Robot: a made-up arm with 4 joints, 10 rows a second.
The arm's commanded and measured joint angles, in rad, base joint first. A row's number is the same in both.
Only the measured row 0 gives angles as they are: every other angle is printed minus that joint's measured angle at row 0.
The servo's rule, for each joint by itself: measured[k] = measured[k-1] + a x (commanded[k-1-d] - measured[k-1]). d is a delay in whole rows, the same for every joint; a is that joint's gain. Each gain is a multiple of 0.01, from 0.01 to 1. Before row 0 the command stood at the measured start. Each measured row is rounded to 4 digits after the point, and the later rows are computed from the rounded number. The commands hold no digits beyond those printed.
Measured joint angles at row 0: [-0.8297, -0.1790, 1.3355, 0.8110]
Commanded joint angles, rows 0 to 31: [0.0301, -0.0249, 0.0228, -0.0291]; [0.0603, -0.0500, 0.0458, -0.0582]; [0.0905, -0.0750, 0.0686, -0.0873]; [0.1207, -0.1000, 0.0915, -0.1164]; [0.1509, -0.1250, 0.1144, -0.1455]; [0.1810, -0.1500, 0.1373, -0.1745]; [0.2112, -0.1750, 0.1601, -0.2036]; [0.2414, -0.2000, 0.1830, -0.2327]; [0.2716, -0.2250, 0.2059, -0.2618]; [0.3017, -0.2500, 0.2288, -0.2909]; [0.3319, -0.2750, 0.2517, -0.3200]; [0.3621, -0.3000, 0.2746, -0.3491]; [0.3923, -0.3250, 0.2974, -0.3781]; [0.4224, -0.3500, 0.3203, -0.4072]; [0.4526, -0.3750, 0.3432, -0.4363]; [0.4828, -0.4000, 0.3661, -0.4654]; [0.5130, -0.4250, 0.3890, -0.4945]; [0.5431, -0.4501, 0.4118, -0.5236]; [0.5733, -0.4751, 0.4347, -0.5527]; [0.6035, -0.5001, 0.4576, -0.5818]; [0.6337, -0.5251, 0.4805, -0.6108]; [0.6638, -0.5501, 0.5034, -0.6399]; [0.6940, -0.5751, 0.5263, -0.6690]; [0.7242, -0.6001, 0.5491, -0.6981]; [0.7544, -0.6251, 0.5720, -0.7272]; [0.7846, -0.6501, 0.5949, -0.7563]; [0.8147, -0.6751, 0.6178, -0.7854]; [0.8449, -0.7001, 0.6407, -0.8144]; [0.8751, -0.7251, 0.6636, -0.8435]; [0.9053, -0.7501, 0.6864, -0.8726]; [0.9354, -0.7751, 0.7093, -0.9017]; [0.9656, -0.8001, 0.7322, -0.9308]
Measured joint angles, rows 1 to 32: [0.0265, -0.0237, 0.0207, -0.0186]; [0.0562, -0.0487, 0.0435, -0.0439]; [0.0864, -0.0737, 0.0663, -0.0717]; [0.1166, -0.0987, 0.0892, -0.1003]; [0.1468, -0.1237, 0.1121, -0.1292]; [0.1769, -0.1487, 0.1350, -0.1582]; [0.2071, -0.1737, 0.1578, -0.1873]; [0.2373, -0.1987, 0.1807, -0.2164]; [0.2675, -0.2237, 0.2036, -0.2455]; [0.2976, -0.2487, 0.2265, -0.2746]; [0.3278, -0.2737, 0.2494, -0.3037]; [0.3580, -0.2987, 0.2723, -0.3328]; [0.3882, -0.3237, 0.2951, -0.3618]; [0.4183, -0.3487, 0.3180, -0.3909]; [0.4485, -0.3737, 0.3409, -0.4200]; [0.4787, -0.3987, 0.3638, -0.4491]; [0.5089, -0.4237, 0.3867, -0.4782]; [0.5390, -0.4488, 0.4095, -0.5073]; [0.5692, -0.4738, 0.4324, -0.5364]; [0.5994, -0.4988, 0.4553, -0.5655]; [0.6296, -0.5238, 0.4782, -0.5945]; [0.6597, -0.5488, 0.5011, -0.6236]; [0.6899, -0.5738, 0.5240, -0.6527]; [0.7201, -0.5988, 0.5468, -0.6818]; [0.7503, -0.6238, 0.5697, -0.7109]; [0.7805, -0.6488, 0.5926, -0.7400]; [0.8106, -0.6738, 0.6155, -0.7691]; [0.8408, -0.6988, 0.6384, -0.7981]; [0.8710, -0.7238, 0.6613, -0.8272]; [0.9012, -0.7488, 0.6841, -0.8563]; [0.9313, -0.7738, 0.7070, -0.8854]; [0.9615, -0.7988, 0.7299, -0.9145]
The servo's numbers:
d 0
a 0.88 0.95 0.91 0.64

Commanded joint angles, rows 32 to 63: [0.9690, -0.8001, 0.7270, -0.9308]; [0.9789, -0.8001, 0.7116, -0.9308]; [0.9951, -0.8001, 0.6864, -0.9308]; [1.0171, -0.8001, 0.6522, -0.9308]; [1.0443, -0.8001, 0.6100, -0.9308]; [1.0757, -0.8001, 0.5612, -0.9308]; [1.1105, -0.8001, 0.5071, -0.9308]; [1.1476, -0.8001, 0.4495, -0.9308]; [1.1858, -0.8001, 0.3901, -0.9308]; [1.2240, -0.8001, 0.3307, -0.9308]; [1.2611, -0.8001, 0.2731, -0.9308]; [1.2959, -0.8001, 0.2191, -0.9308]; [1.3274, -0.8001, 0.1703, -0.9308]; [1.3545, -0.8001, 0.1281, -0.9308]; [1.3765, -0.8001, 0.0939, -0.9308]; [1.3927, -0.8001, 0.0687, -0.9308]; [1.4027, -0.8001, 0.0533, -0.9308]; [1.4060, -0.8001, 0.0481, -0.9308]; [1.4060, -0.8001, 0.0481, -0.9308]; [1.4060, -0.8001, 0.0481, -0.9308]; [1.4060, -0.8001, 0.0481, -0.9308]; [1.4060, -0.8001, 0.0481, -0.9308]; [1.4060, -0.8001, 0.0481, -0.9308]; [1.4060, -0.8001, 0.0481, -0.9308]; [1.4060, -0.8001, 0.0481, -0.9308]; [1.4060, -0.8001, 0.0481, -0.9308]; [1.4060, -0.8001, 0.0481, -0.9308]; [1.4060, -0.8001, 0.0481, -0.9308]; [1.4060, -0.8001, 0.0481, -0.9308]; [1.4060, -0.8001, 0.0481, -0.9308]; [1.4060, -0.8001, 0.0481, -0.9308]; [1.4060, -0.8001, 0.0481, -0.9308]
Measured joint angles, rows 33 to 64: [0.9681, -0.8000, 0.7273, -0.9249]; [0.9776, -0.8001, 0.7130, -0.9287]; [0.9930, -0.8001, 0.6888, -0.9300]; [1.0142, -0.8001, 0.6555, -0.9305]; [1.0407, -0.8001, 0.6141, -0.9307]; [1.0715, -0.8001, 0.5660, -0.9308]; [1.1058, -0.8001, 0.5124, -0.9308]; [1.1426, -0.8001, 0.4552, -0.9308]; [1.1806, -0.8001, 0.3960, -0.9308]; [1.2188, -0.8001, 0.3366, -0.9308]; [1.2560, -0.8001, 0.2788, -0.9308]; [1.2911, -0.8001, 0.2245, -0.9308]; [1.3230, -0.8001, 0.1752, -0.9308]; [1.3507, -0.8001, 0.1323, -0.9308]; [1.3734, -0.8001, 0.0974, -0.9308]; [1.3904, -0.8001, 0.0713, -0.9308]; [1.4012, -0.8001, 0.0549, -0.9308]; [1.4054, -0.8001, 0.0487, -0.9308]; [1.4059, -0.8001, 0.0482, -0.9308]; [1.4060, -0.8001, 0.0481, -0.9308]; [1.4060, -0.8001, 0.0481, -0.9308]; [1.4060, -0.8001, 0.0481, -0.9308]; [1.4060, -0.8001, 0.0481, -0.9308]; [1.4060, -0.8001, 0.0481, -0.9308]; [1.4060, -0.8001, 0.0481, -0.9308]; [1.4060, -0.8001, 0.0481, -0.9308]; [1.4060, -0.8001, 0.0481, -0.9308]; [1.4060, -0.8001, 0.0481, -0.9308]; [1.4060, -0.8001, 0.0481, -0.9308]; [1.4060, -0.8001, 0.0481, -0.9308]; [1.4060, -0.8001, 0.0481, -0.9308]; [1.4060, -0.8001, 0.0481, -0.9308]
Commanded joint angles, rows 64 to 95: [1.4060, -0.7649, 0.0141, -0.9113]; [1.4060, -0.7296, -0.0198, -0.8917]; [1.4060, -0.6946, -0.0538, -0.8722]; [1.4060, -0.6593, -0.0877, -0.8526]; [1.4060, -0.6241, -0.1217, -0.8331]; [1.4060, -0.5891, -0.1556, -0.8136]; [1.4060, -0.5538, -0.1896, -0.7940]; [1.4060, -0.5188, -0.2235, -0.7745]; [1.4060, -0.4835, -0.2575, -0.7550]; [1.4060, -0.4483, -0.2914, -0.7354]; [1.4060, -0.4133, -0.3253, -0.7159]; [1.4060, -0.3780, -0.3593, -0.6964]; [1.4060, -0.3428, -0.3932, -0.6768]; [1.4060, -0.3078, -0.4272, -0.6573]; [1.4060, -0.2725, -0.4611, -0.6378]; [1.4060, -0.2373, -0.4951, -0.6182]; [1.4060, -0.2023, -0.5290, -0.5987]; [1.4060, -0.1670, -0.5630, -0.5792]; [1.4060, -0.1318, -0.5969, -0.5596]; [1.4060, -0.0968, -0.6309, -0.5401]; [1.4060, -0.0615, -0.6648, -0.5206]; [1.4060, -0.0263, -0.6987, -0.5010]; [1.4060, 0.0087, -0.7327, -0.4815]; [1.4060, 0.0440, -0.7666, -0.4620]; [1.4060, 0.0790, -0.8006, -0.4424]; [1.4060, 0.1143, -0.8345, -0.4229]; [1.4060, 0.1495, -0.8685, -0.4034]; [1.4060, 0.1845, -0.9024, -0.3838]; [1.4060, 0.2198, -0.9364, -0.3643]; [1.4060, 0.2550, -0.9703, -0.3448]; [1.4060, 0.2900, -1.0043, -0.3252]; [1.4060, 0.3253, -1.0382, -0.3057]
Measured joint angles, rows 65 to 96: [1.4060, -0.7667, 0.0172, -0.9183]; [1.4060, -0.7315, -0.0165, -0.9013]; [1.4060, -0.6964, -0.0504, -0.8827]; [1.4060, -0.6612, -0.0843, -0.8634]; [1.4060, -0.6260, -0.1183, -0.8440]; [1.4060, -0.5909, -0.1522, -0.8245]; [1.4060, -0.5557, -0.1862, -0.8050]; [1.4060, -0.5206, -0.2201, -0.7855]; [1.4060, -0.4854, -0.2541, -0.7660]; [1.4060, -0.4502, -0.2880, -0.7464]; [1.4060, -0.4151, -0.3219, -0.7269]; [1.4060, -0.3799, -0.3559, -0.7074]; [1.4060, -0.3447, -0.3898, -0.6878]; [1.4060, -0.3096, -0.4238, -0.6683]; [1.4060, -0.2744, -0.4577, -0.6488]; [1.4060, -0.2392, -0.4917, -0.6292]; [1.4060, -0.2041, -0.5256, -0.6097]; [1.4060, -0.1689, -0.5596, -0.5902]; [1.4060, -0.1337, -0.5935, -0.5706]; [1.4060, -0.0986, -0.6275, -0.5511]; [1.4060, -0.0634, -0.6614, -0.5316]; [1.4060, -0.0282, -0.6953, -0.5120]; [1.4060, 0.0069, -0.7293, -0.4925]; [1.4060, 0.0421, -0.7632, -0.4730]; [1.4060, 0.0772, -0.7972, -0.4534]; [1.4060, 0.1124, -0.8311, -0.4339]; [1.4060, 0.1476, -0.8651, -0.4144]; [1.4060, 0.1827, -0.8990, -0.3948]; [1.4060, 0.2179, -0.9330, -0.3753]; [1.4060, 0.2531, -0.9669, -0.3558]; [1.4060, 0.2882, -1.0009, -0.3362]; [1.4060, 0.3234, -1.0348, -0.3167]
